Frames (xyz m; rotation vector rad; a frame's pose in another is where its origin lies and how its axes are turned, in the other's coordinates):
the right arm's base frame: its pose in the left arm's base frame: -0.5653 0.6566 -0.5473 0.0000 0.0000 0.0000
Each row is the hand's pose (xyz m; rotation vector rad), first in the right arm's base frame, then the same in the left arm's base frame.
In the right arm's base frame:
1: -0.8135 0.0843 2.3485 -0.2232 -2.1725 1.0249
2: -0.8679 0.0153 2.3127 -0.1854 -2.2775 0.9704
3: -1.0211 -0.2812 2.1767 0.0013 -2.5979 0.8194
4: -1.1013 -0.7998 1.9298 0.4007 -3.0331 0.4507
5: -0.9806 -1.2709 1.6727 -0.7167 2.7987 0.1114
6: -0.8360 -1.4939 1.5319 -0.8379 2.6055 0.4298
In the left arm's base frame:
1: -1.3788 0.7409 1.8012 -0.2232 -2.1725 1.0249
2: -1.4332 0.6719 1.7654 -0.1854 -2.2775 0.9704
3: -1.5864 0.3754 1.6294 0.0013 -2.5979 0.8194
4: -1.6666 -0.1432 1.3825 0.4007 -3.0331 0.4507
5: -1.5459 -0.6143 1.1254 -0.7167 2.7987 0.1114
6: -1.4013 -0.8373 0.9846 -0.8379 2.6055 0.4298

